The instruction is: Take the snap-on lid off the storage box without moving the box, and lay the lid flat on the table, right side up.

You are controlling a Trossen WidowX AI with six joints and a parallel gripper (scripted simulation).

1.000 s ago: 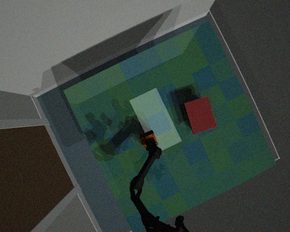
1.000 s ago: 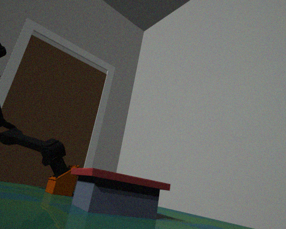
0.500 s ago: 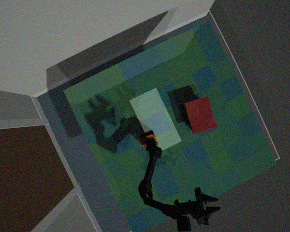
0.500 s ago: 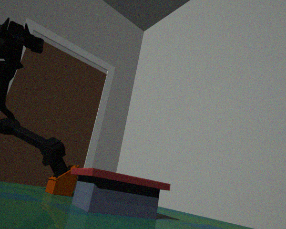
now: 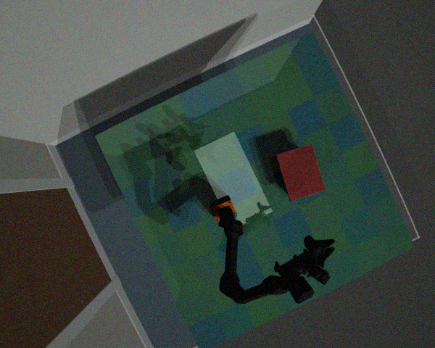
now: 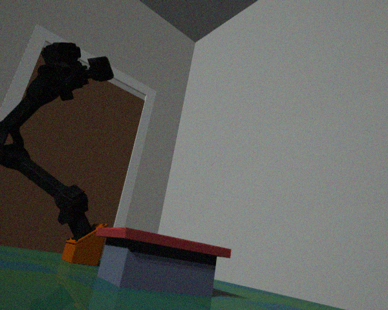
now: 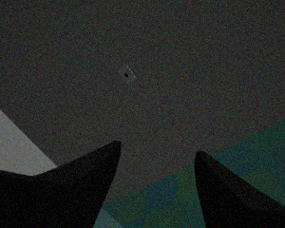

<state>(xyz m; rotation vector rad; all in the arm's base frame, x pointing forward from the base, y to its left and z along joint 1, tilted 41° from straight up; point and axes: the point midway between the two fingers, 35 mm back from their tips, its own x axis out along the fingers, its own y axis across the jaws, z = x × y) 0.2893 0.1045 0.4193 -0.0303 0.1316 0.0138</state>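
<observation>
My gripper tip is 10 cm short of the red lid, 23 cm to the right of it and 38 cm above it. Round my gripper tip: grey storage box (10 cm ahead, 23 cm to the left, 42 cm below).
</observation>
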